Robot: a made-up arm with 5 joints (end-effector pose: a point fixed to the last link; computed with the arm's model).
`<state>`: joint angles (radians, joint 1 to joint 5).
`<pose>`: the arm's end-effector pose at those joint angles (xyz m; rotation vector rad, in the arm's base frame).
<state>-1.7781 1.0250 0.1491 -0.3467 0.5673</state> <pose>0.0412 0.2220 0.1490 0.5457 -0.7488 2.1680</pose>
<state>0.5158 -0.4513 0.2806 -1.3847 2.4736</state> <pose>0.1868 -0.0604 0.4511 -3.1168 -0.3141 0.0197</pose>
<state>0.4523 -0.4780 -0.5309 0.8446 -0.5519</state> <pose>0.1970 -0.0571 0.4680 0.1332 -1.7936 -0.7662</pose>
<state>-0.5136 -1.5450 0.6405 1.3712 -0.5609</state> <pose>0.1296 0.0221 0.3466 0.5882 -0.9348 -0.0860</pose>
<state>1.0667 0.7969 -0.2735 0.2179 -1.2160</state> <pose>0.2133 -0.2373 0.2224 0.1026 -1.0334 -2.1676</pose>
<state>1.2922 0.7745 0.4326 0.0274 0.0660</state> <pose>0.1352 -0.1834 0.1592 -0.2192 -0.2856 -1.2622</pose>
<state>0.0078 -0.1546 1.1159 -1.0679 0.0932</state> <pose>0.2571 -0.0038 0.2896 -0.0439 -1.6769 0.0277</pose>
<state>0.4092 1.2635 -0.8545 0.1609 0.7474</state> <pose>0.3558 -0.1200 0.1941 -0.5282 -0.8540 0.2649</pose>
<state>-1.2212 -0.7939 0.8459 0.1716 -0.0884</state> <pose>0.1378 0.1368 0.3369 0.8833 -1.0942 0.9090</pose>
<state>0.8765 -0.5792 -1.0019 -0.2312 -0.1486</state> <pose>0.0701 0.0144 0.5299 0.9756 2.7613 -0.1818</pose>
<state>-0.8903 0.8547 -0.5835 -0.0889 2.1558</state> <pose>0.2744 0.2297 0.2732 -1.1100 -1.5936 2.3268</pose>
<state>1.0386 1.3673 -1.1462 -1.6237 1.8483</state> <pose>0.2146 -0.2244 0.2982 -2.9497 -0.4509 0.0934</pose>
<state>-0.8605 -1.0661 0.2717 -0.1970 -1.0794</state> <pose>0.1276 0.0453 0.4652 2.1508 -1.3984 -0.1020</pose>
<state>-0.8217 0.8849 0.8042 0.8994 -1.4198</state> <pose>0.1356 0.0504 0.1669 -0.9420 0.4271 -0.5892</pose>
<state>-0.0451 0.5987 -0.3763 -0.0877 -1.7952</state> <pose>0.3685 0.0103 0.3041 1.3071 -0.9457 -1.4459</pose>
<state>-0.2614 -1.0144 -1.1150 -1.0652 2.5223</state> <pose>-0.0717 -0.0446 0.4225 1.7708 0.8877 2.0457</pose>
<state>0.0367 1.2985 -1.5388 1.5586 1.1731</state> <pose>0.3469 -0.0121 0.2312 -0.1455 -0.2219 1.0817</pose>
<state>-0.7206 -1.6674 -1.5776 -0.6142 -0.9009</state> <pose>-0.0822 -0.1504 0.2192 -0.6338 0.5738 -0.2149</pose>
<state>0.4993 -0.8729 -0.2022 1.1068 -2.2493</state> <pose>0.1555 -0.0412 0.4412 1.5891 -1.2627 -2.0641</pose>
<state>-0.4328 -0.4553 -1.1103 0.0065 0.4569</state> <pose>0.0951 0.0018 0.5354 0.0385 -3.1307 0.0075</pose>
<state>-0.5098 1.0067 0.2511 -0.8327 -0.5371</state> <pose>0.2893 0.1112 0.1679 0.5968 -0.9783 -0.0675</pose>
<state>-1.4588 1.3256 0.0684 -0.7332 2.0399</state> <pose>0.1119 0.2146 0.1172 0.3344 1.2263 -2.5673</pose>
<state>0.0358 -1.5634 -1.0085 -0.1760 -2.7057</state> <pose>-0.1346 0.0054 0.3649 -2.4081 0.5171 -1.6186</pose>
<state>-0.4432 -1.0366 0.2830 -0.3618 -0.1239</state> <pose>0.1410 0.0237 0.4684 0.8149 -2.5627 0.0841</pose>
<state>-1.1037 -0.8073 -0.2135 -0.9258 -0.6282</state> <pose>0.0904 0.0045 0.5031 -2.1547 1.7442 0.1116</pose>
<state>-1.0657 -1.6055 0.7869 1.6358 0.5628</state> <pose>0.1078 0.0355 0.3170 0.2272 -0.8029 1.4977</pose>
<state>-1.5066 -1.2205 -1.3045 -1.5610 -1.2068</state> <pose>0.0762 -0.1807 0.3277 -0.6167 0.1185 0.2428</pose>
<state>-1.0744 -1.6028 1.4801 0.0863 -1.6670</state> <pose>0.1338 0.0843 0.3020 1.6046 -0.2850 -0.4953</pose>
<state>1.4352 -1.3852 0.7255 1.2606 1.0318</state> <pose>0.0923 -0.0698 0.3379 -0.9144 -0.3459 -0.4158</pose>
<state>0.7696 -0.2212 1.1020 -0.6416 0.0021</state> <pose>0.2055 -0.1200 0.2738 -0.4826 -1.2762 -0.6894</pose>
